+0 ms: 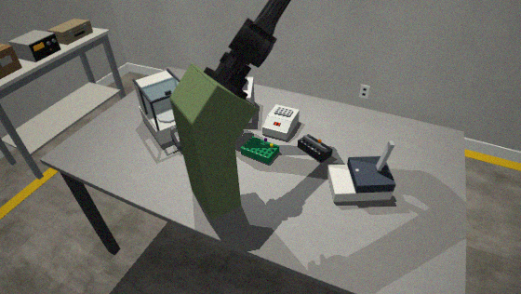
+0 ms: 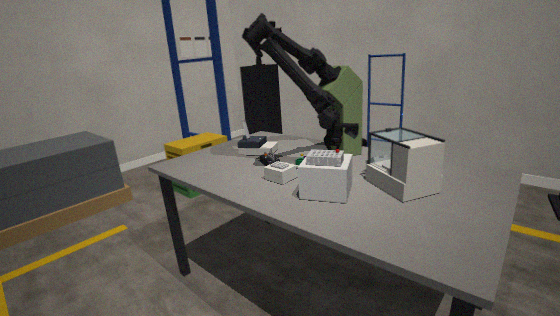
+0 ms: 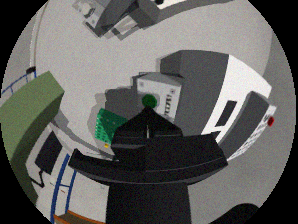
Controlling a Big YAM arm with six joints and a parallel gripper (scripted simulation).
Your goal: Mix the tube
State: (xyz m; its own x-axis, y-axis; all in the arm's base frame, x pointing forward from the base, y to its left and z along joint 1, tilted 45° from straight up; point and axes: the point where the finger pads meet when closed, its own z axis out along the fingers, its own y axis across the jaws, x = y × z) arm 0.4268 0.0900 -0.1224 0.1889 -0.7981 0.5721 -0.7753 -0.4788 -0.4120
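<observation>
Right now my hand is 3 cm above the green start key. From my hand the other things lie so: purple-capped tube (18 cm to the right, 7 cm below, 7 cm behind); then tube B (16 cm ahead, 8 cm to the left, 6 cm above); then grey shaking block (17 cm ahead, 5 cm above, 4 cm to the left).
</observation>
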